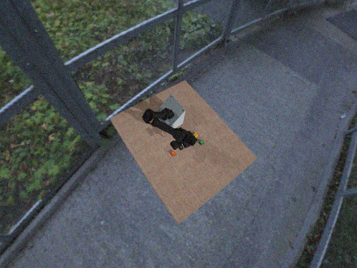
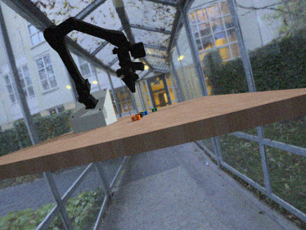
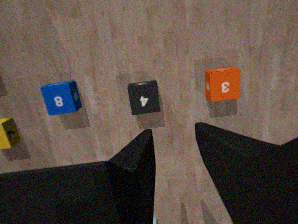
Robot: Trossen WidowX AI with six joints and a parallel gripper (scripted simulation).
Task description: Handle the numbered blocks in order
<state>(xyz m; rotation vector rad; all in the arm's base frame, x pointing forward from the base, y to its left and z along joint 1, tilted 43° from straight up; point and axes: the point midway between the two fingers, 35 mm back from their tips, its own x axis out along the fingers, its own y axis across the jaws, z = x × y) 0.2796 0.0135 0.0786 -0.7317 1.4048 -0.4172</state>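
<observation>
Now: the black block 120 mm below my gripper tip, 20 mm to the left of it and 10 mm behind it. Also, from my gripper tip: blue block (120 mm below, 110 mm to the left, 10 mm behind); then yellow block (190 mm to the left, 120 mm below, 60 mm behind); then orange block (120 mm below, 70 mm to the right, 10 mm ahead).
</observation>
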